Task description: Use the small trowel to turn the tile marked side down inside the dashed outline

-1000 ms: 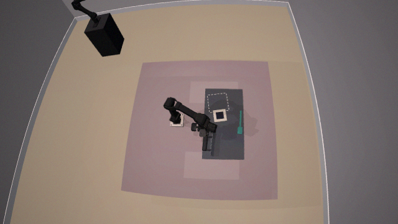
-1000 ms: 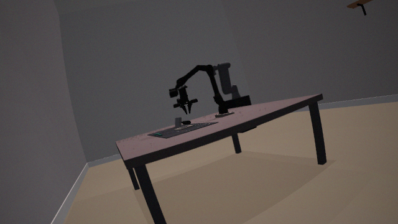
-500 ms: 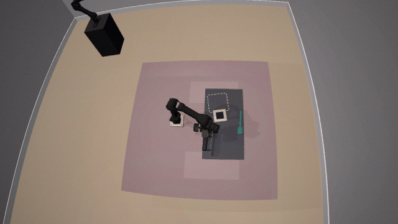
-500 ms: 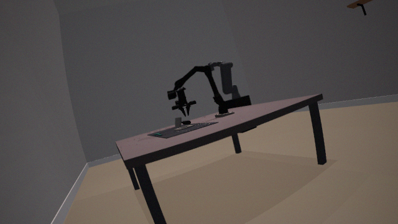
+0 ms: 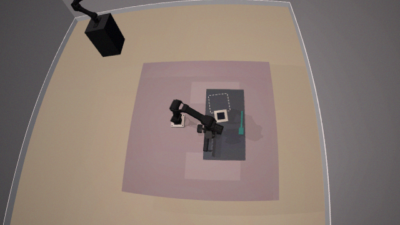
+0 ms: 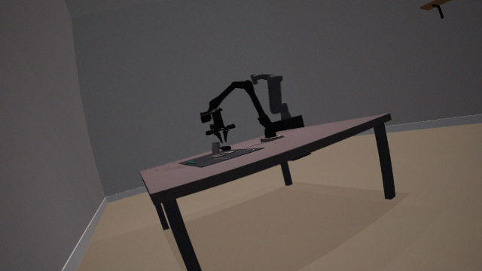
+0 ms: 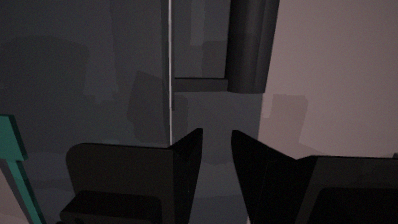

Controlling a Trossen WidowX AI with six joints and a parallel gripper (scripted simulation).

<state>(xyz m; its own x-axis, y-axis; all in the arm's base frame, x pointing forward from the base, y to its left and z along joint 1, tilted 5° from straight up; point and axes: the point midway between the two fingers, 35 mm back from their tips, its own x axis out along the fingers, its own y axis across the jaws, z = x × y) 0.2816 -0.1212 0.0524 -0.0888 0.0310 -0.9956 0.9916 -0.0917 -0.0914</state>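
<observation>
The dark mat is 12 cm ahead of my gripper tip, 10 cm to the left of it and 8 cm below it. Round my gripper tip: tile (9 cm ahead, 16 cm to the left, 5 cm below); teal long-handled tool (26 cm ahead, 8 cm to the left, 6 cm below).
</observation>
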